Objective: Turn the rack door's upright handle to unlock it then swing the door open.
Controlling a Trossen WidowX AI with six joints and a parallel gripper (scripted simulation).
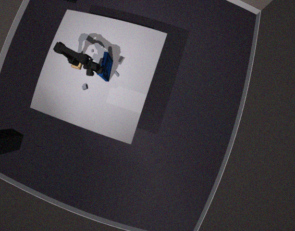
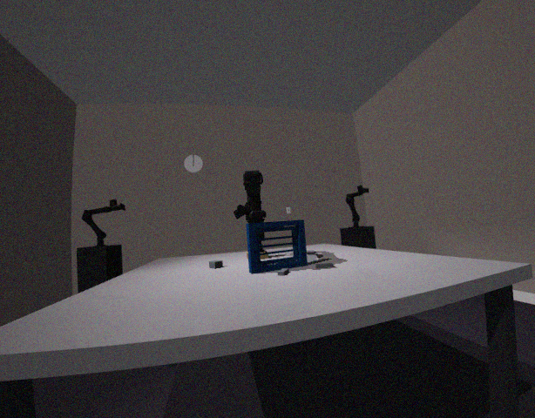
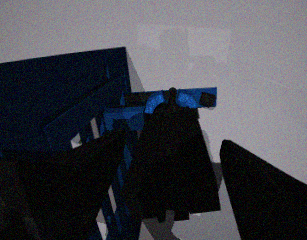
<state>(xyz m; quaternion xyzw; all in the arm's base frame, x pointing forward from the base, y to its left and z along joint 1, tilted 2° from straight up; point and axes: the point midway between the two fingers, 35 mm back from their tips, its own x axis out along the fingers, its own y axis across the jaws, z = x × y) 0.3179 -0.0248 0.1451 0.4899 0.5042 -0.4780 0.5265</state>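
The dark handle is 10 mm to the left of my gripper tip and 30 mm below it.
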